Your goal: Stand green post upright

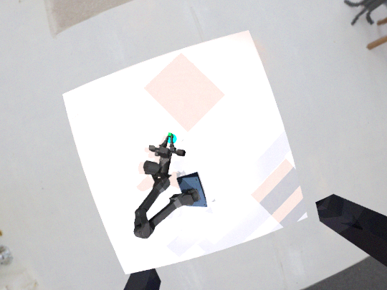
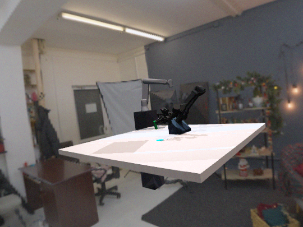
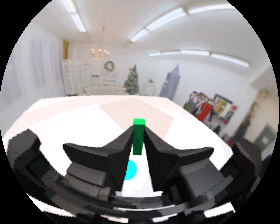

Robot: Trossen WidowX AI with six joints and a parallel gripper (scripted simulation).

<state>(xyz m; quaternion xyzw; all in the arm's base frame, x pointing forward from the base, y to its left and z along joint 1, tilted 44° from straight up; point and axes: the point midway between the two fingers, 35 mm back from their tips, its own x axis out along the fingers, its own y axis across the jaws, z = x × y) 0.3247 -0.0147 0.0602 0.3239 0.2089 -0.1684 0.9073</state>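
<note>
Now: gripper tip 2 cm past the cyan circle, 2 cm to the right of it and 14 cm above it. Also, from my gripper tip: green post: 2 cm below.
</note>
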